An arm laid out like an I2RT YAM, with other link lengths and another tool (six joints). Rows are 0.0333 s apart.
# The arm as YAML. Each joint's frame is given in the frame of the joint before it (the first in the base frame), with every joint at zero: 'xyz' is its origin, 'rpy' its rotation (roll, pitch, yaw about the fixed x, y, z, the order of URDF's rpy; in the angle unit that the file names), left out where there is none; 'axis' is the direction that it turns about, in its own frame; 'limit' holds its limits. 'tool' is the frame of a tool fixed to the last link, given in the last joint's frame.
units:
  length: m
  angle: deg
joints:
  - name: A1
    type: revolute
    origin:
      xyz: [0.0, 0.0, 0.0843]
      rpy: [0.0, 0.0, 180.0]
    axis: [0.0, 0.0, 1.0]
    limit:
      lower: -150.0
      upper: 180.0
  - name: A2
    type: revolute
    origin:
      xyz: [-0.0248, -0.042, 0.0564]
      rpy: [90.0, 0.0, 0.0]
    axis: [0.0, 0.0, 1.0]
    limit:
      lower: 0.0
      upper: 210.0
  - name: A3
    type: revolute
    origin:
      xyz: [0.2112, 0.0, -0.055]
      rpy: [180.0, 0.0, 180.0]
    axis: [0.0, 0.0, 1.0]
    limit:
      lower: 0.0
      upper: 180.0
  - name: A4
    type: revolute
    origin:
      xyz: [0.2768, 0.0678, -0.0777]
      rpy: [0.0, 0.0, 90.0]
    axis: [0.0, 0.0, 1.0]
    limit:
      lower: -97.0
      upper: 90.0
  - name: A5
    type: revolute
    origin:
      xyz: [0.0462, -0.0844, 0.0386]
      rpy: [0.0, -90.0, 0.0]
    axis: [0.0, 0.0, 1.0]
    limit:
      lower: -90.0
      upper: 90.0
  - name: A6
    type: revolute
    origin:
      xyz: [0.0, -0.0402, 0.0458]
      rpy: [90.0, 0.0, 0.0]
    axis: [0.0, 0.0, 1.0]
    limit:
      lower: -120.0
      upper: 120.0
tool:
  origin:
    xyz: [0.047, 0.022, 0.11]
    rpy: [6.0, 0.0, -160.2]
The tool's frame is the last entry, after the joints.
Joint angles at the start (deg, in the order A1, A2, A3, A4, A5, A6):
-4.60, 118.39, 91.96, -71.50, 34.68, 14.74
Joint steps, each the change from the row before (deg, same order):
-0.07, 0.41, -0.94, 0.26, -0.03, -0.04
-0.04, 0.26, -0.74, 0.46, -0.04, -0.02
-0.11, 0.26, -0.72, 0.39, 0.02, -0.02
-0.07, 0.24, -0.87, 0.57, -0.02, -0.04
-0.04, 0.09, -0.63, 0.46, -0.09, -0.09
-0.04, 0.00, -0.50, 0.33, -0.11, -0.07
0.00, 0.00, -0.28, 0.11, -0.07, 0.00
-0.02, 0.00, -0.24, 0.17, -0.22, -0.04
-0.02, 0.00, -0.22, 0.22, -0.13, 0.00
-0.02, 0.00, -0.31, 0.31, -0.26, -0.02
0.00, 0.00, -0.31, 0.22, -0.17, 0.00
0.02, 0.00, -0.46, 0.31, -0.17, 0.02
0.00, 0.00, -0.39, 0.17, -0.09, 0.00
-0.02, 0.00, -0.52, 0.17, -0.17, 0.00
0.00, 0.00, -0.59, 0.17, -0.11, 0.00
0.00, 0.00, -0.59, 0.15, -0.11, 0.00
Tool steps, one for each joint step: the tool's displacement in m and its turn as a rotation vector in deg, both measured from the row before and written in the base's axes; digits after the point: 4 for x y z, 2 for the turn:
-0.0037, -0.0001, -0.0062, 0.12, 1.11, -0.04
-0.0022, 0.0000, -0.0048, 0.09, 0.55, -0.03
-0.0025, -0.0005, -0.0045, 0.03, 0.60, -0.09
-0.0026, -0.0002, -0.0051, 0.07, 0.56, -0.04
-0.0016, 0.0000, -0.0034, 0.13, 0.30, 0.02
-0.0013, 0.0000, -0.0024, 0.14, 0.20, 0.00
-0.0010, 0.0002, -0.0013, 0.08, 0.16, -0.01
-0.0007, 0.0003, -0.0015, 0.23, 0.07, -0.03
-0.0004, 0.0002, -0.0013, 0.13, -0.01, -0.05
-0.0006, 0.0004, -0.0020, 0.26, -0.01, -0.05
-0.0008, 0.0004, -0.0017, 0.17, 0.08, -0.03
-0.0013, 0.0005, -0.0023, 0.17, 0.12, -0.03
-0.0014, 0.0003, -0.0017, 0.11, 0.21, -0.02
-0.0021, 0.0004, -0.0023, 0.20, 0.33, -0.06
-0.0024, 0.0004, -0.0024, 0.14, 0.41, -0.02
-0.0025, 0.0004, -0.0024, 0.15, 0.43, -0.02

